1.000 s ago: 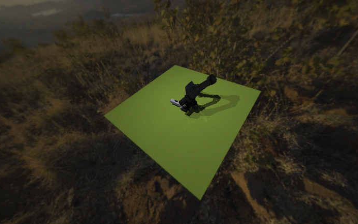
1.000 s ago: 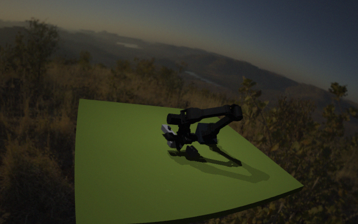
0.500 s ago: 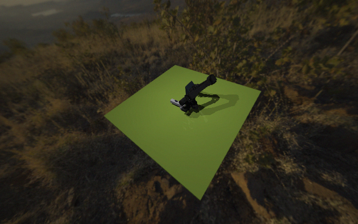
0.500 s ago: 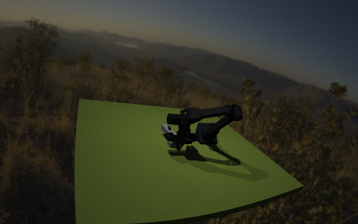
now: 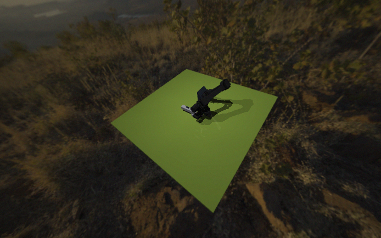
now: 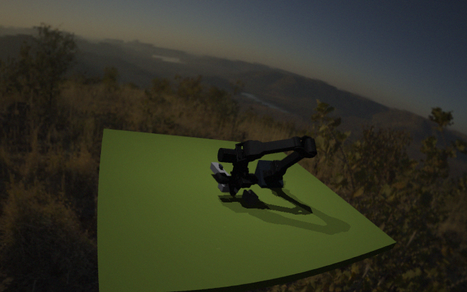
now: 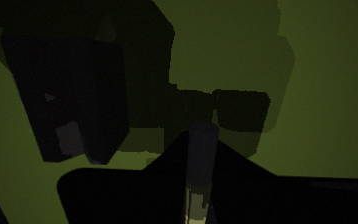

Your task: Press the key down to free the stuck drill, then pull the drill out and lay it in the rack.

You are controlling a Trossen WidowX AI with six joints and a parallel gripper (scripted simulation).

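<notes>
Right now the drill is 4 cm to the right of my gripper tip and 3 cm above it. Round my gripper tip: dark key 17 cm to the right, 4 cm above; then pale grey block 14 cm to the right, 3 cm above; then dark grey rack 7 cm behind, 3 cm to the left.
</notes>
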